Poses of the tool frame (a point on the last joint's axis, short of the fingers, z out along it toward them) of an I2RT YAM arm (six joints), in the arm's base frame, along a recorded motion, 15 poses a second.
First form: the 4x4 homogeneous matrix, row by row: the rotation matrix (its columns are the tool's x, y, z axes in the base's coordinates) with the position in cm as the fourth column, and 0 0 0 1 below. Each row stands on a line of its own.
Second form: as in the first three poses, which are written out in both.
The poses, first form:
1:
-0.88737, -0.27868, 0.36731, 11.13
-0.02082, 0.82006, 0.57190, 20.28
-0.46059, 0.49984, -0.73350, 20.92
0, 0, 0, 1
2:
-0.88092, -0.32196, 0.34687, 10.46
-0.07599, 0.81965, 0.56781, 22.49
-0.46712, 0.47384, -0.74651, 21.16
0, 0, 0, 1
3:
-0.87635, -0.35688, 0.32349, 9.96
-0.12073, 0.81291, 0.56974, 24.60
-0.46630, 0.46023, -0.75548, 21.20
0, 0, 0, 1
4:
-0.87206, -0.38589, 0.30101, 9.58
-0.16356, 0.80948, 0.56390, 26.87
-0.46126, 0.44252, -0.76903, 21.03
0, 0, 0, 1
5:
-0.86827, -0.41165, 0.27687, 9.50
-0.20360, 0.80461, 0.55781, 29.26
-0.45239, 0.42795, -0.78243, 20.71
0, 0, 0, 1
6:
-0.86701, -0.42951, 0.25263, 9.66
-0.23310, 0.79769, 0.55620, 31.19
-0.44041, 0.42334, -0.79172, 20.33
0, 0, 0, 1
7:
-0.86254, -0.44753, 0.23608, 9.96
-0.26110, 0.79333, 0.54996, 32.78
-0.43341, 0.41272, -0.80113, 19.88
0, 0, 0, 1
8:
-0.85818, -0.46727, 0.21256, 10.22
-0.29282, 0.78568, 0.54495, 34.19
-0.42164, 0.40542, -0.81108, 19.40
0, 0, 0, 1
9:
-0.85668, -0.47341, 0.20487, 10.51
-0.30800, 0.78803, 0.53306, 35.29
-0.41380, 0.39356, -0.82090, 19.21
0, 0, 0, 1
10:
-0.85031, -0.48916, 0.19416, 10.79
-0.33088, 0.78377, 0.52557, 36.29
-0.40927, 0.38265, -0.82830, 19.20
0, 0, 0, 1
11:
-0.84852, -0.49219, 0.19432, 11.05
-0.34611, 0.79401, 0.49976, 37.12
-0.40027, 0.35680, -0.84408, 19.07
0, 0, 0, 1
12:
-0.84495, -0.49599, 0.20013, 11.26
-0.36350, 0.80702, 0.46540, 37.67
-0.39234, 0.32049, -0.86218, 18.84
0, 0, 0, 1
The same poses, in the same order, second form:
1: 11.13, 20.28, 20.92, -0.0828, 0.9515, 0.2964, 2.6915
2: 10.46, 22.49, 21.16, -0.1098, 0.9515, 0.2875, 2.6996
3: 9.96, 24.60, 21.20, -0.1317, 0.9497, 0.2840, 2.7128
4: 9.58, 26.87, 21.03, -0.1511, 0.9490, 0.2768, 2.7283
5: 9.50, 29.26, 20.71, -0.1688, 0.9478, 0.2704, 2.7467
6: 9.66, 31.19, 20.33, -0.1814, 0.9462, 0.2681, 2.7666
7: 9.96, 32.78, 19.88, -0.1937, 0.9451, 0.2632, 2.7795
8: 10.22, 34.19, 19.40, -0.2075, 0.9432, 0.2595, 2.7987
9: 10.51, 35.29, 19.21, -0.2128, 0.9439, 0.2524, 2.8077
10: 10.79, 36.29, 19.20, -0.2233, 0.9429, 0.2473, 2.8159
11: 11.05, 37.12, 19.07, -0.2274, 0.9457, 0.2323, 2.8218
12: 11.26, 37.67, 18.84, -0.2322, 0.9492, 0.2123, 2.8242
